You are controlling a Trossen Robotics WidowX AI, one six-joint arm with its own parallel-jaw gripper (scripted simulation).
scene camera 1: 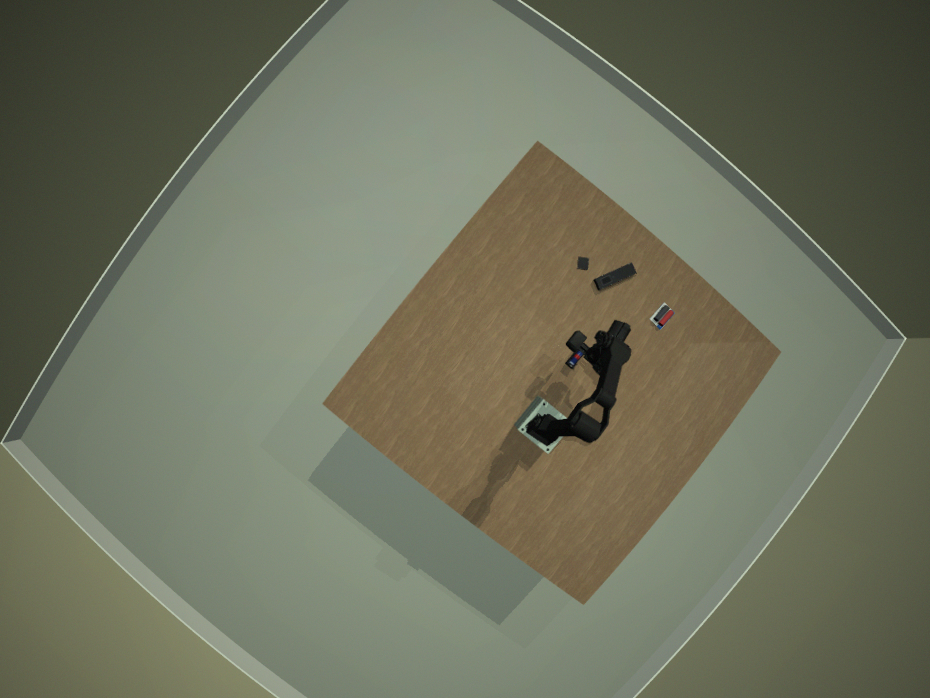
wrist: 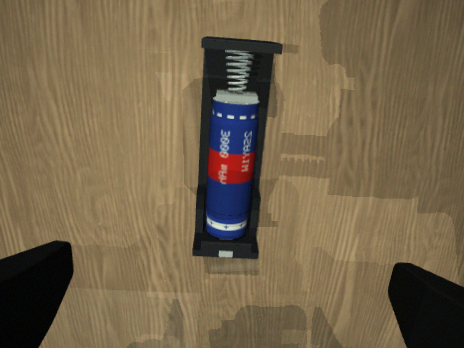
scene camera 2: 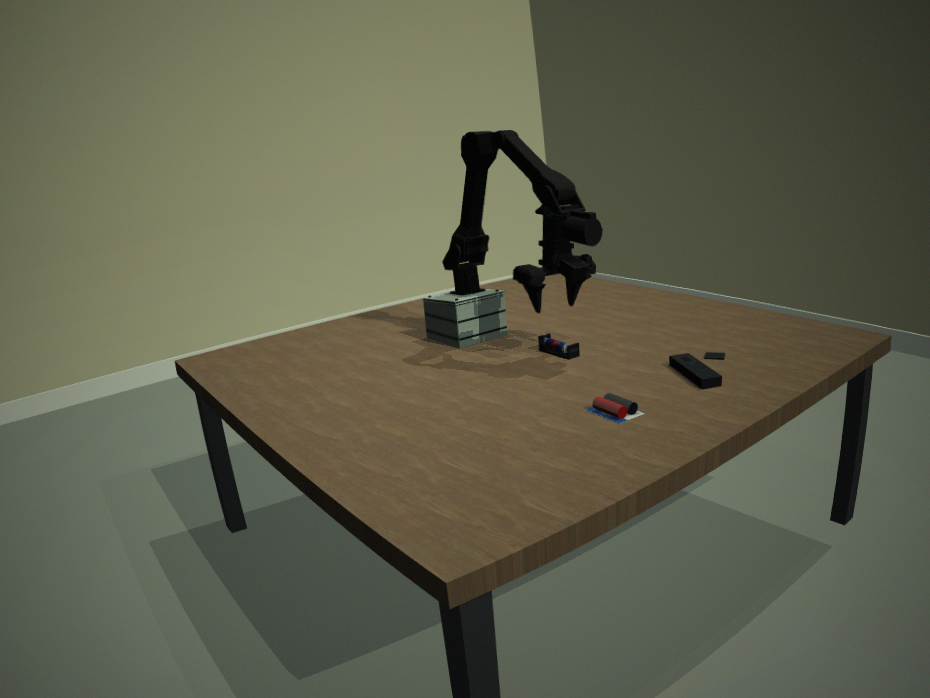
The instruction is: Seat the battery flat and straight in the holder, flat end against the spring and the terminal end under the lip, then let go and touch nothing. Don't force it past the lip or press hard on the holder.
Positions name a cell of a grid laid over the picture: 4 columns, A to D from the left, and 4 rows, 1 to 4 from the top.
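Note:
Gripper state: my gripper (scene camera 2: C2) (wrist: C4) is open and holds nothing. Also present are a battery (wrist: C2) and a small card (scene camera 2: C3).

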